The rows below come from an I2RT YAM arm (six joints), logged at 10 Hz.
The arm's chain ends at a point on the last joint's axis. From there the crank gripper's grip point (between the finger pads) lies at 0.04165 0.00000 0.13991 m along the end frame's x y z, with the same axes.
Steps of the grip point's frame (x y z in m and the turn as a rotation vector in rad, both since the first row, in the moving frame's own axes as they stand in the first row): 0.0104 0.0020 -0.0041 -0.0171 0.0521 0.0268; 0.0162 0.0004 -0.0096 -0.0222 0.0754 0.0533; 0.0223 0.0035 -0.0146 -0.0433 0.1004 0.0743; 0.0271 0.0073 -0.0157 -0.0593 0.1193 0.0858; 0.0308 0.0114 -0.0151 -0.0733 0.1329 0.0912; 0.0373 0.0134 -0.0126 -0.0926 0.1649 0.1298; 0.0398 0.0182 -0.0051 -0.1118 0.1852 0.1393; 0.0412 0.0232 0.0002 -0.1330 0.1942 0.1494; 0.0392 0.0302 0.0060 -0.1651 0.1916 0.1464
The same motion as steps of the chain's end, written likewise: 0.0032 -0.0016 -0.0017 -0.0171 0.0521 0.0268; 0.0059 -0.0052 -0.0060 -0.0222 0.0754 0.0533; 0.0088 -0.0061 -0.0095 -0.0433 0.1004 0.0743; 0.0113 -0.0051 -0.0094 -0.0593 0.1193 0.0858; 0.0133 -0.0032 -0.0078 -0.0733 0.1329 0.0912; 0.0162 -0.0060 -0.0031 -0.0926 0.1649 0.1298; 0.0164 -0.0044 0.0061 -0.1118 0.1852 0.1393; 0.0170 -0.0028 0.0124 -0.1330 0.1942 0.1494; 0.0157 0.0001 0.0188 -0.1651 0.1916 0.1464
